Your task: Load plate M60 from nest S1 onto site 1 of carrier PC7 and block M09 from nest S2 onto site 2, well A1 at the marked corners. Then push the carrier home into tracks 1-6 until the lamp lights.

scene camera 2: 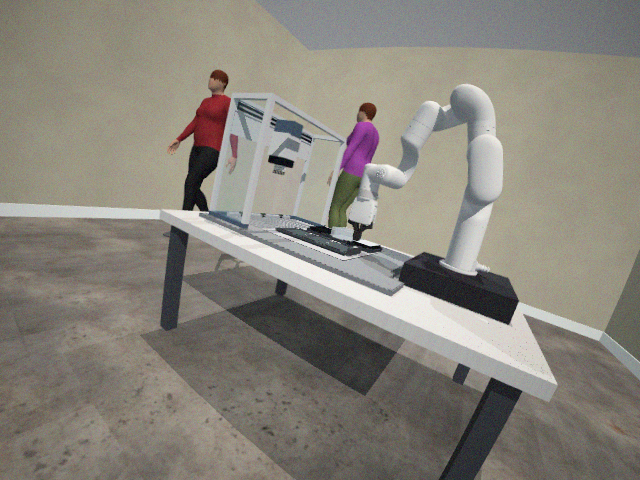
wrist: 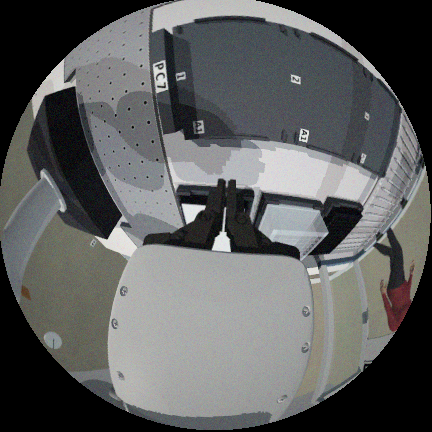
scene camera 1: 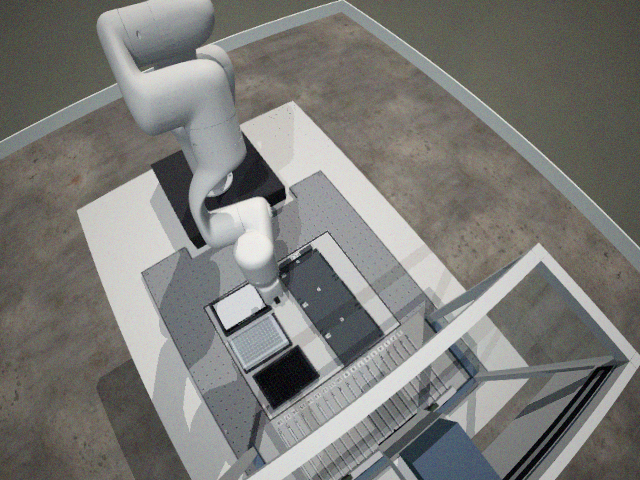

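Where they show: gripper, fingertip midpoint: point(scene camera 2: 355, 240) point(wrist: 226, 191); arm's base, origin of the base link: point(scene camera 2: 457, 268) point(wrist: 53, 189).
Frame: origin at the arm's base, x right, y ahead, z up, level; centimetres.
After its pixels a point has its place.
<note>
My gripper point(scene camera 1: 277, 300) {z -2.5, x 8.0, y 39.0 cm} point(scene camera 2: 357, 238) {z -2.5, x 8.0, y 39.0 cm} point(wrist: 226, 191) {z -2.5, x 8.0, y 39.0 cm} is shut with its fingertips together and nothing between them. It is low beside the nest nearest the arm base, on the carrier side. A white-topped plate point(scene camera 1: 240, 307) {z -3.4, x 16.6, y 36.7 cm} point(wrist: 192, 212) {z -3.4, x 11.8, y 34.2 cm} sits in that nest, partly hidden by the fingers in the wrist view. A clear, many-welled block point(scene camera 1: 260, 341) {z -3.0, x 18.0, y 47.3 cm} point(wrist: 290, 222) {z -1.8, x 12.0, y 46.3 cm} stands in the middle nest. The dark carrier PC7 point(scene camera 1: 330, 299) {z -5.0, x -3.2, y 50.5 cm} point(wrist: 245, 90) {z -4.9, x -1.1, y 41.6 cm} lies alongside, its sites bare, with A1 marks on the nest-facing edge. Nest labels and the lamp cannot be made out.
A black nest point(scene camera 1: 286, 378) {z -3.5, x 18.8, y 58.5 cm} point(wrist: 343, 227) {z -3.4, x 15.9, y 59.2 cm} without a plate is third in the row. The slatted track deck point(scene camera 1: 341, 397) {z -6.0, x 11.7, y 71.0 cm} point(wrist: 395, 185) lies beyond the carrier's far end, under a white frame point(scene camera 1: 434, 335) {z 40.9, x 0.4, y 69.5 cm} point(scene camera 2: 260, 165) {z 17.1, x -19.3, y 71.7 cm}. Two people point(scene camera 2: 210, 124) point(scene camera 2: 361, 149) stand behind the table.
</note>
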